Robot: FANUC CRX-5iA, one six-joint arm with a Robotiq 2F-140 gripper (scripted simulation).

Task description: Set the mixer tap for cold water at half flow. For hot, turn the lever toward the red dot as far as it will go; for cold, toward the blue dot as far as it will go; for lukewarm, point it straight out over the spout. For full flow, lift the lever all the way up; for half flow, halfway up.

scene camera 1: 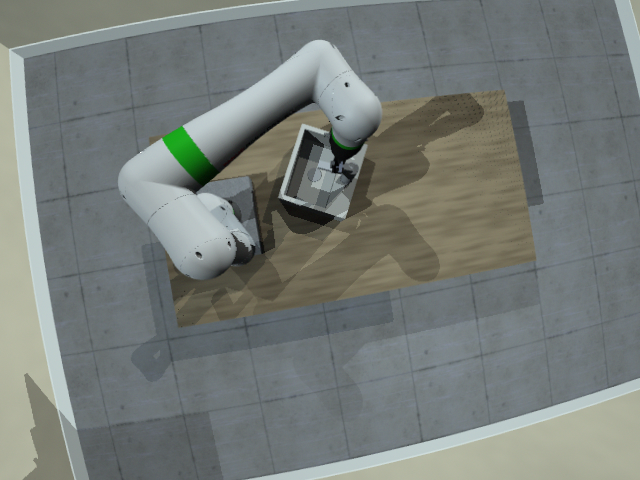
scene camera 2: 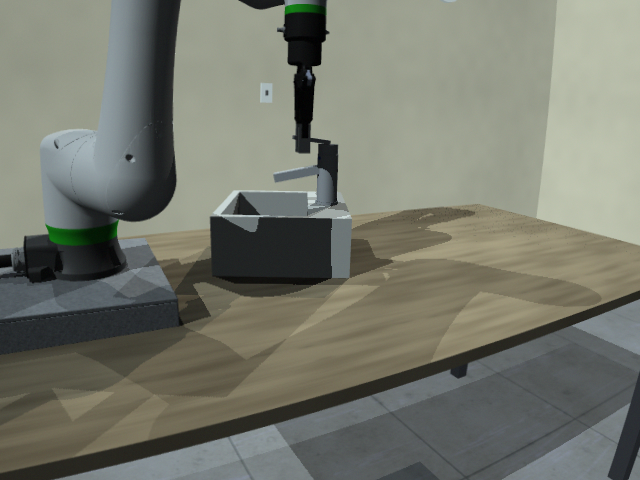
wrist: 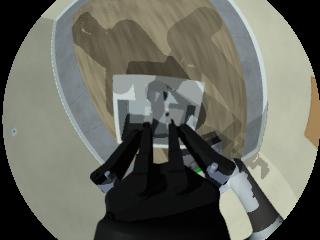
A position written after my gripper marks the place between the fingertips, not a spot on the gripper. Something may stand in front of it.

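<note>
My gripper (scene camera 2: 302,152). A basin (scene camera 1: 326,195). Gripper also in the wrist view (wrist: 160,117). Basin, likewise in the wrist view (wrist: 133,109).
</note>
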